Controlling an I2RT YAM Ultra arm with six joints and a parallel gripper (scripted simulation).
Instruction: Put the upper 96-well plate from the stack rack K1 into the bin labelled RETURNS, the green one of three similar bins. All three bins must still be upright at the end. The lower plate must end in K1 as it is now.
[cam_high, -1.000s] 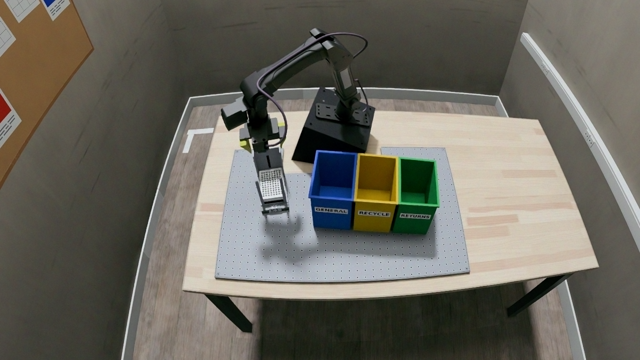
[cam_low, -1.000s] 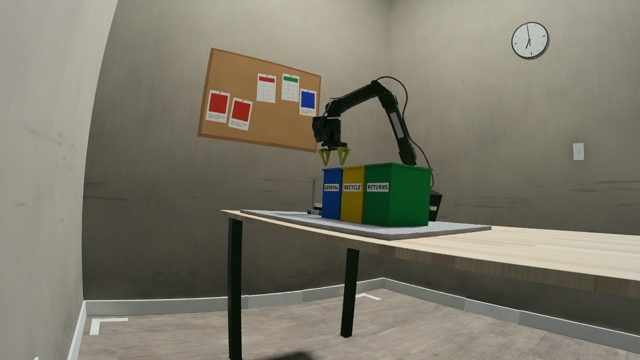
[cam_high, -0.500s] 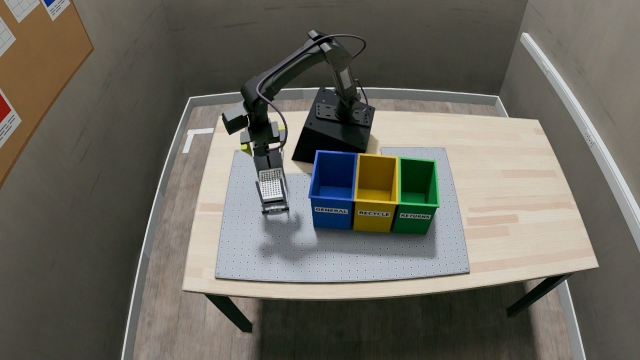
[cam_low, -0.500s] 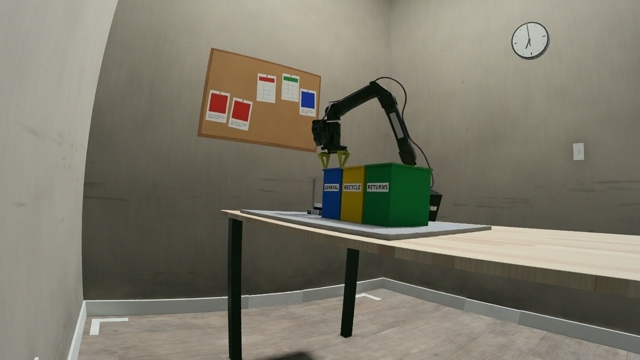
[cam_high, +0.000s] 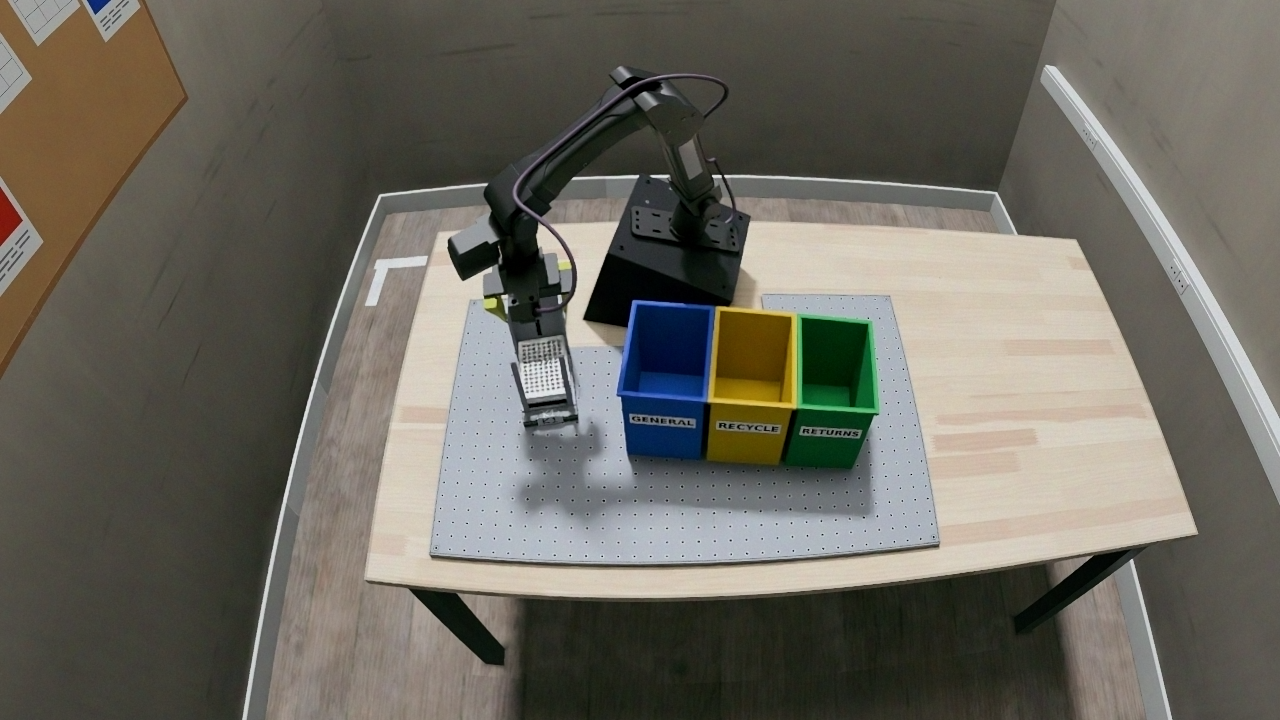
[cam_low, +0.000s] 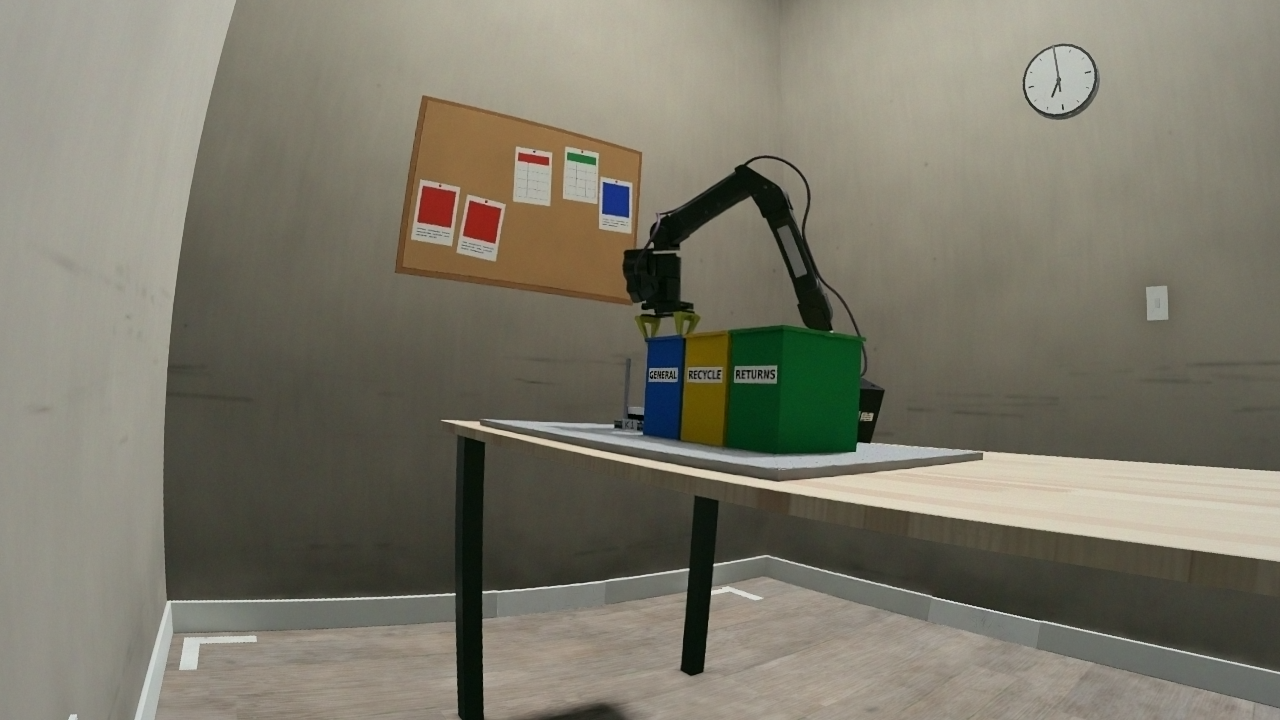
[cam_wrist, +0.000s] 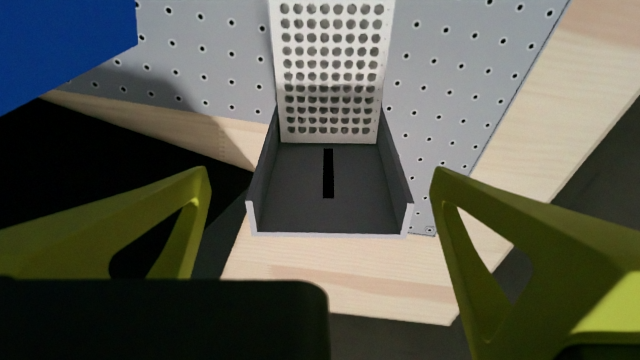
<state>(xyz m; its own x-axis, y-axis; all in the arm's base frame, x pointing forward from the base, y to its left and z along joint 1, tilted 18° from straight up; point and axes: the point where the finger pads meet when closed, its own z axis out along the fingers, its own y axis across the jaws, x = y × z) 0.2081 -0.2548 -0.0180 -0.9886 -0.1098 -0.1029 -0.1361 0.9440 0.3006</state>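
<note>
Now: hand 150 mm above the white 96-well plate. The rest, counted from my hand: yellow recycle bin (340 mm to the left, 100 mm below, 100 mm ahead); dark plate (160 mm below); blue general bin (210 mm to the left, 100 mm below, 80 mm ahead).
</note>
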